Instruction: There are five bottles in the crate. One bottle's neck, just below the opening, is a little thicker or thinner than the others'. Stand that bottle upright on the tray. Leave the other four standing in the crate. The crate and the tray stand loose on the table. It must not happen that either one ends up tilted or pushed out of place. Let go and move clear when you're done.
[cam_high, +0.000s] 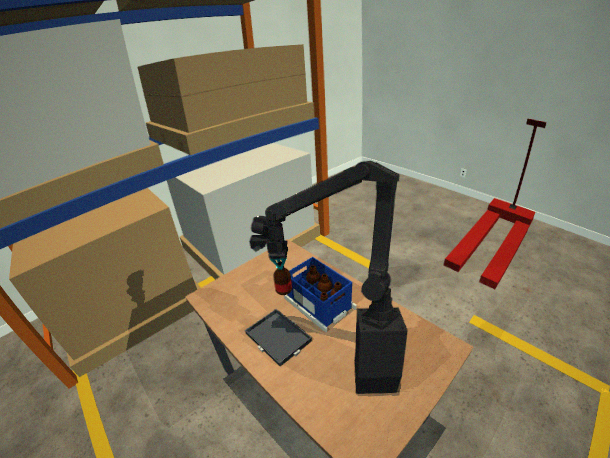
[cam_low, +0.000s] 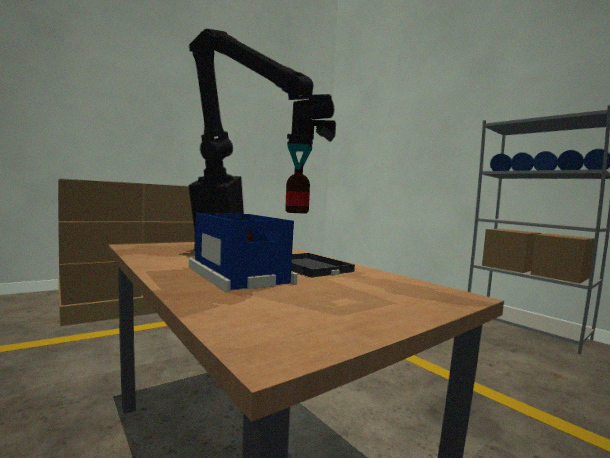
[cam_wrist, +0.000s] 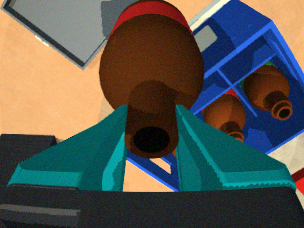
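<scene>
My gripper is now 6 cm above the bottle. Round my hand: crate: 5 cm behind, 17 cm to the right, 25 cm below; dark tray: 4 cm behind, 11 cm to the left, 32 cm below.
</scene>
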